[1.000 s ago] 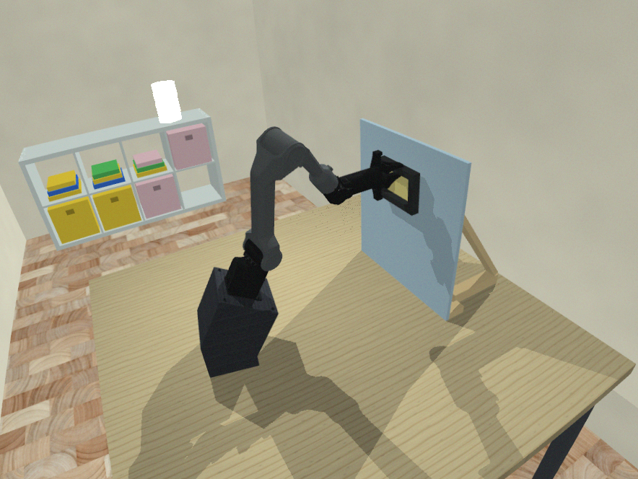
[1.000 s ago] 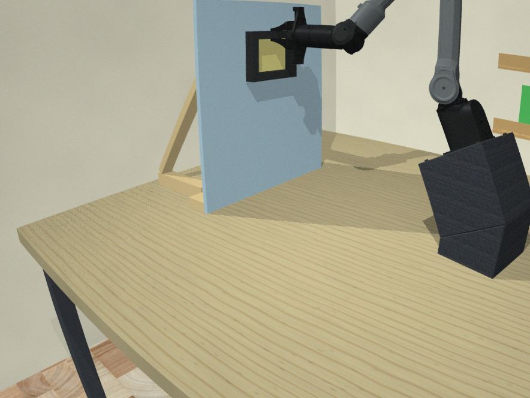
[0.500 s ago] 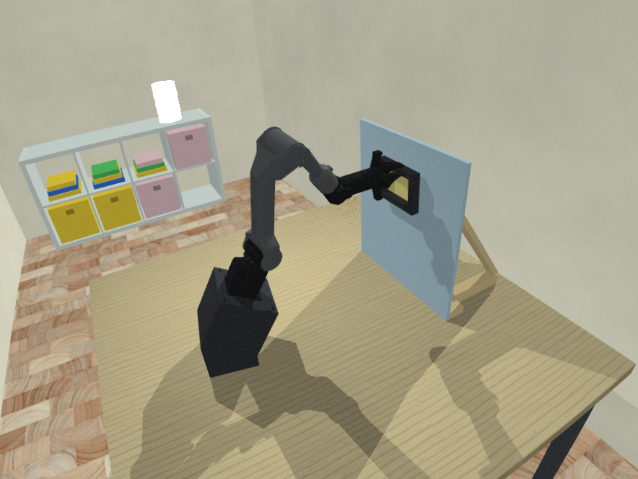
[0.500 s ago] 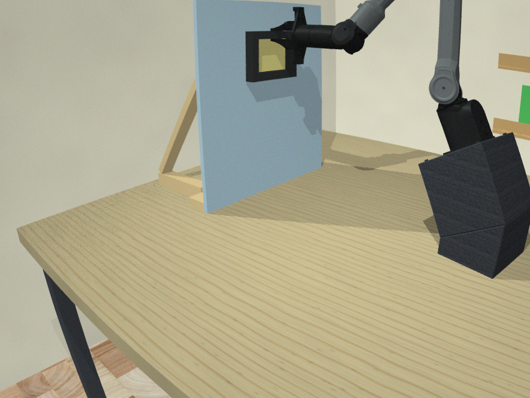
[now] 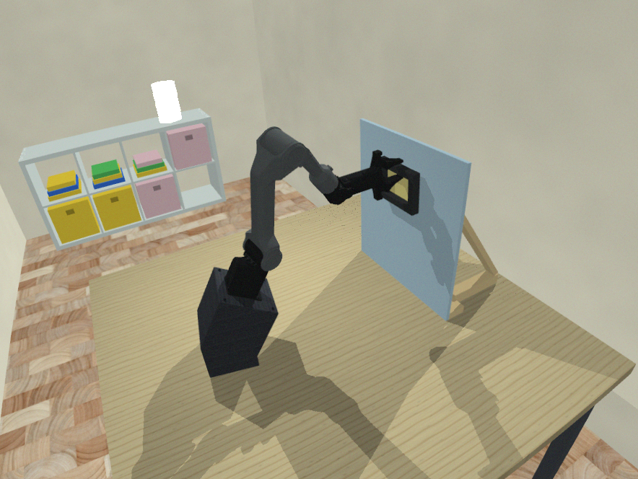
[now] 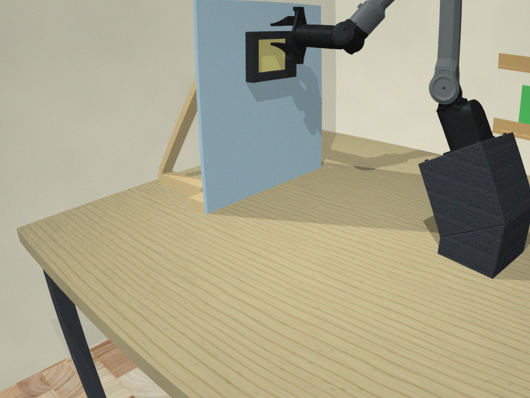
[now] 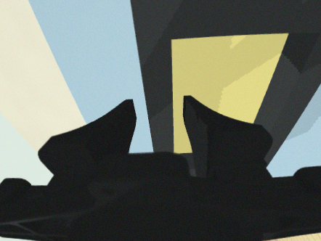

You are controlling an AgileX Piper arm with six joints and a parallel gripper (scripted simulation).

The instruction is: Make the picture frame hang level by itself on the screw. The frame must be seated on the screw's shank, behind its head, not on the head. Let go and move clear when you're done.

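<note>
Right now the black picture frame is 6 cm below my hand, 1 cm to the left of it and 1 cm ahead of it. Round my hand: blue wall board 17 cm below, 3 cm ahead, 1 cm to the left.
</note>
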